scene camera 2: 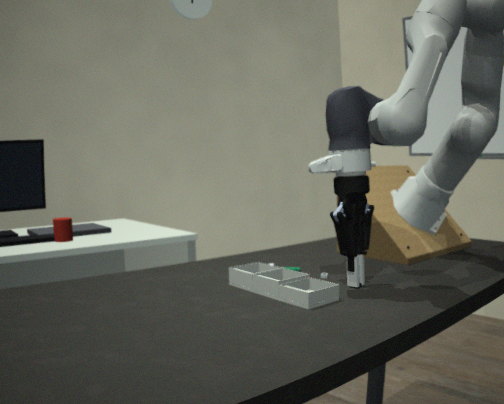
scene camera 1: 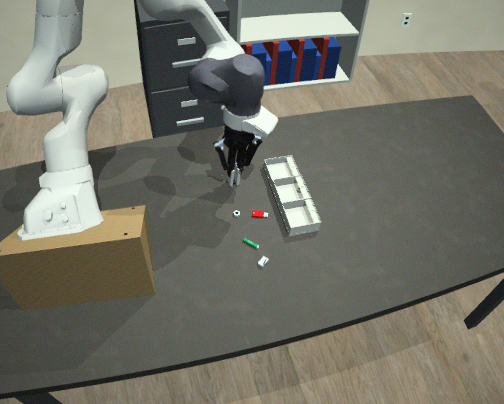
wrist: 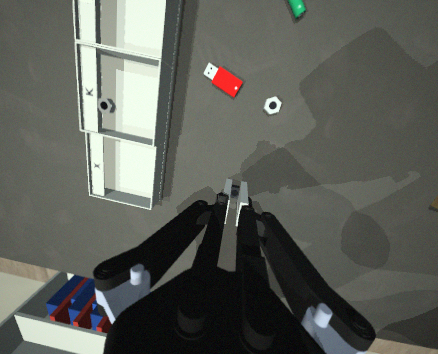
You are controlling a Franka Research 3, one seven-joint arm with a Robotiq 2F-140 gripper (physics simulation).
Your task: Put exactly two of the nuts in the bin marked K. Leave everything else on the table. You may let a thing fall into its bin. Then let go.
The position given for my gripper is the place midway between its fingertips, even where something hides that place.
Note:
In view: my gripper (scene camera 2: 355, 285) and a white three-compartment tray (scene camera 2: 293, 287).
The white three-compartment tray shows as well in scene camera 1 (scene camera 1: 298, 212) and in the wrist view (wrist: 131, 59). My gripper shows as well in scene camera 1 (scene camera 1: 233, 182) and in the wrist view (wrist: 235, 189).

